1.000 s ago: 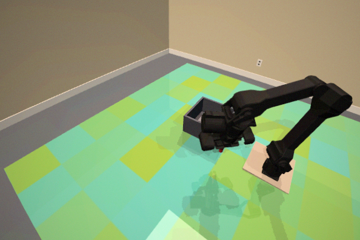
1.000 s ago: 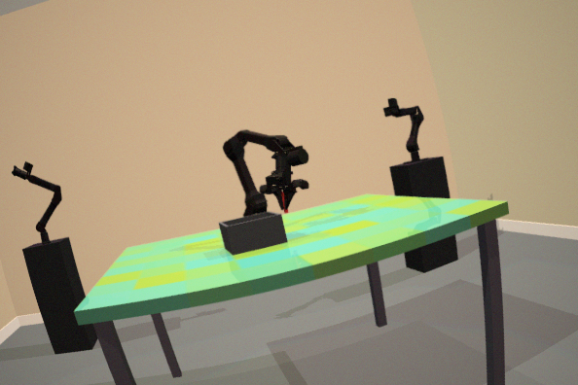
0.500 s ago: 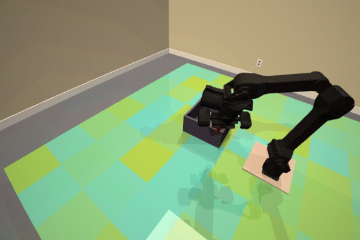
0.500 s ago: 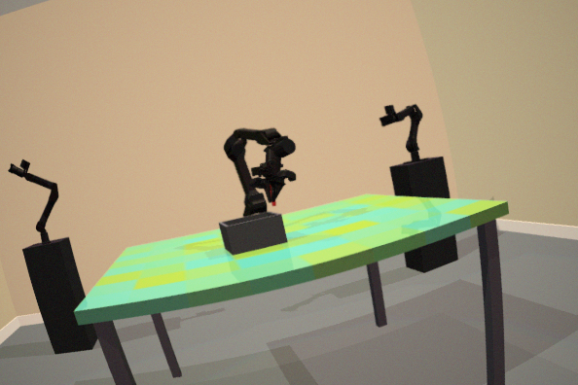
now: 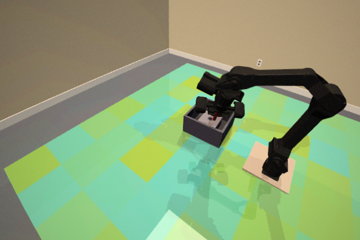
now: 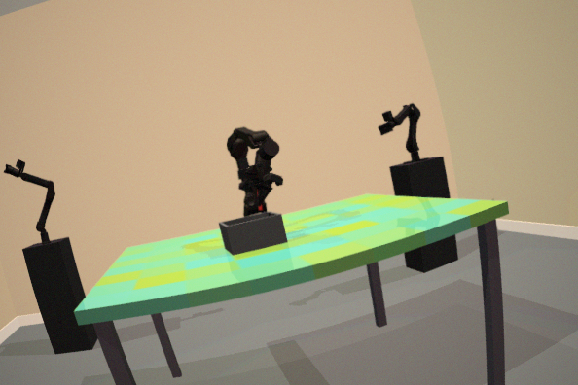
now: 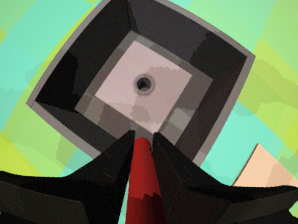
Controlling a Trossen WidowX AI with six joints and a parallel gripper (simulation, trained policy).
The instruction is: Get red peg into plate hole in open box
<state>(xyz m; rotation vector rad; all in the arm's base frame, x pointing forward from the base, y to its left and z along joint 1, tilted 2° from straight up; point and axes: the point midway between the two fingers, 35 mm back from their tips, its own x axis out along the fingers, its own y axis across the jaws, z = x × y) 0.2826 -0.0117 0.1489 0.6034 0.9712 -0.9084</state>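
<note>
Right now the plate is 8 cm below my gripper tip, 5 cm to the right of it and 3 cm ahead of it. The rest, counted from my gripper tip: dark box (10 cm below, 5 cm to the right, 3 cm ahead); then red peg (2 cm above, 1 cm to the left, 1 cm behind).
</note>
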